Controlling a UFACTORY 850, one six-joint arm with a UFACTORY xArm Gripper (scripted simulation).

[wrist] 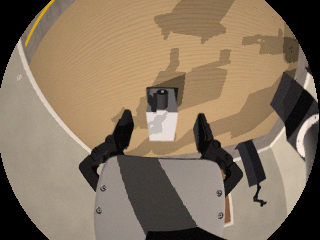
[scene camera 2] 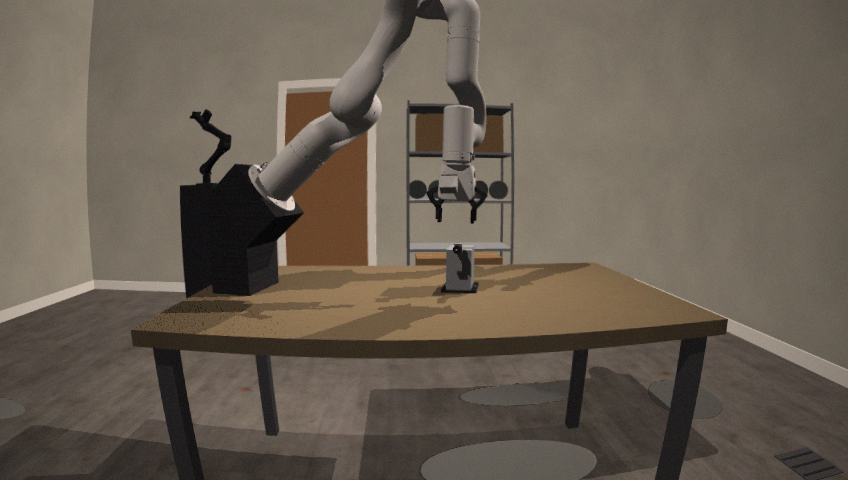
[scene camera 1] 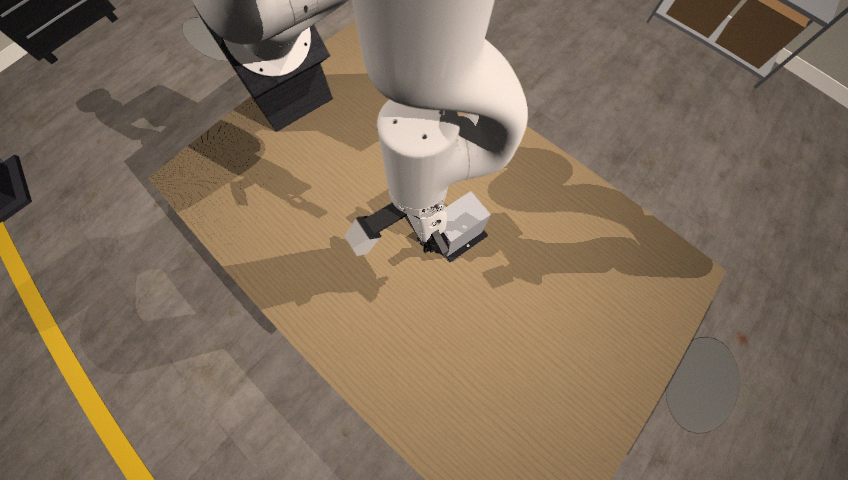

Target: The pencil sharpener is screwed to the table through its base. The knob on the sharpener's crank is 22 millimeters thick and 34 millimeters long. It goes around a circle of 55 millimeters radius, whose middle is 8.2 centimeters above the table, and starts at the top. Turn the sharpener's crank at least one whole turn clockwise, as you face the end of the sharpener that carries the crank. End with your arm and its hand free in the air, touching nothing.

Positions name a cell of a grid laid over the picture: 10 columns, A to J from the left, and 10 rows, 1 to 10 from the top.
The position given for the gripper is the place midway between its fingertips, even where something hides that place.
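Scene camera 1 shows the gripper (scene camera 1: E5) and a pencil sharpener (scene camera 1: F5). Scene camera 2 shows the gripper (scene camera 2: F5). Visible in the wrist view: the pencil sharpener (wrist: F6) and the gripper (wrist: F5).
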